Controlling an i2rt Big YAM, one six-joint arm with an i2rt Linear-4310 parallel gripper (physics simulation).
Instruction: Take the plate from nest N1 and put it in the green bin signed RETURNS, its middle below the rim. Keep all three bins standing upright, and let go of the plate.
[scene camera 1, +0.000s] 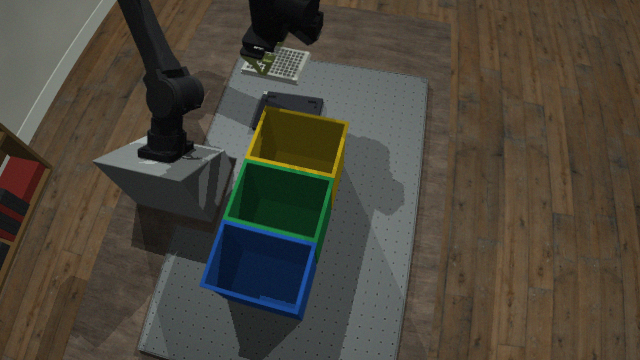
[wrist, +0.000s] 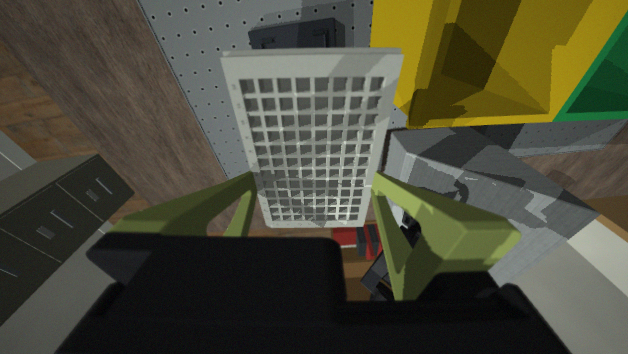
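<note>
The white gridded plate is held between the green fingers of my gripper, which is shut on its two long sides. In the scene view the plate is in the air beyond the dark nest, over the far left part of the board. The nest is partly hidden by the plate in the wrist view. The green bin stands upright in the middle of the row of three bins. No sign on it can be read in these views.
The yellow bin stands upright between the nest and the green bin. The blue bin stands upright on the green bin's other side. The grey arm pedestal is left of the bins. They stand by or on the perforated board.
</note>
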